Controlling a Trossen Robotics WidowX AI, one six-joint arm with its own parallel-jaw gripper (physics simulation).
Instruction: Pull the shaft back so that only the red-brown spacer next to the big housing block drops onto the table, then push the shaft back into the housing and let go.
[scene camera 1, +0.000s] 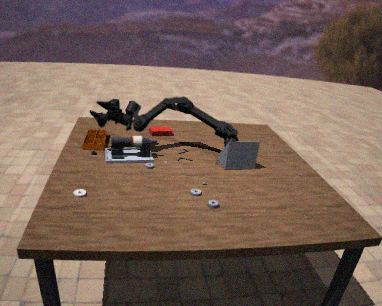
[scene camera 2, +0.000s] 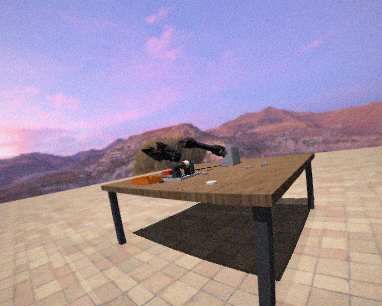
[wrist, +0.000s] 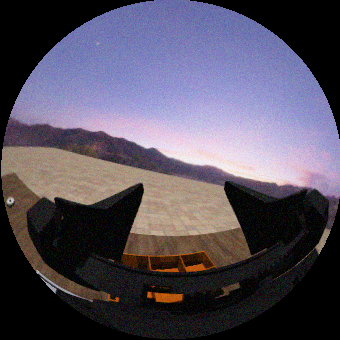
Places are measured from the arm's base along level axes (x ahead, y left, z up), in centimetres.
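Pixels of known places: gripper, fingertip midpoint: (scene camera 1: 93, 106) (scene camera 2: 143, 151) (wrist: 184, 186); arm's base, origin of the base link: (scene camera 1: 232, 149) (scene camera 2: 227, 156).
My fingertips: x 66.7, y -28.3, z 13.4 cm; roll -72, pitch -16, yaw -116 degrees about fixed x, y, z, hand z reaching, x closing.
Ahead of a thing's pixels: the offset from my fingertips to its top centre. "*": to the spot under its first point.
The big dark housing block (scene camera 1: 120, 148) (scene camera 2: 176, 172) stands on a light base plate (scene camera 1: 129, 161). The dark shaft lies level, its narrow end @(* dx -28.9, dy +17.2, dz -13.4 cm) (scene camera 1: 153, 142) pointing right in scene camera 1. A white ring @(dx -20.4, dy +16.4, dz -10.3 cm) (scene camera 1: 137, 140) (scene camera 2: 187, 163) sits around the shaft line, right of the big block. A thin red-brown band, likely the spacer @(dx -18.4, dy +16.3, dz -10.3 cm) (scene camera 1: 132, 140), shows between white ring and block; its exact contact is too small to tell. My gripper (scene camera 1: 94, 107) (scene camera 2: 150, 146) (wrist: 184, 186) is open and empty, well above the table, up and left of the housing in scene camera 1.
An orange divided tray @(dx -1.0, dy -2.7, dz -17.4 cm) (scene camera 1: 94, 148) (scene camera 2: 145, 182) (wrist: 136, 258) lies left of the base plate. A red block @(dx -39.2, dy -14.3, dz -17.9 cm) (scene camera 1: 160, 131) lies behind. A grey wedge (scene camera 1: 242, 156) (scene camera 2: 231, 156) stands near the arm's base. Several loose discs lie about, including a white one @(dx +6.5, dy +50.5, dz -20.0 cm) (scene camera 1: 80, 193) (scene camera 2: 211, 182).
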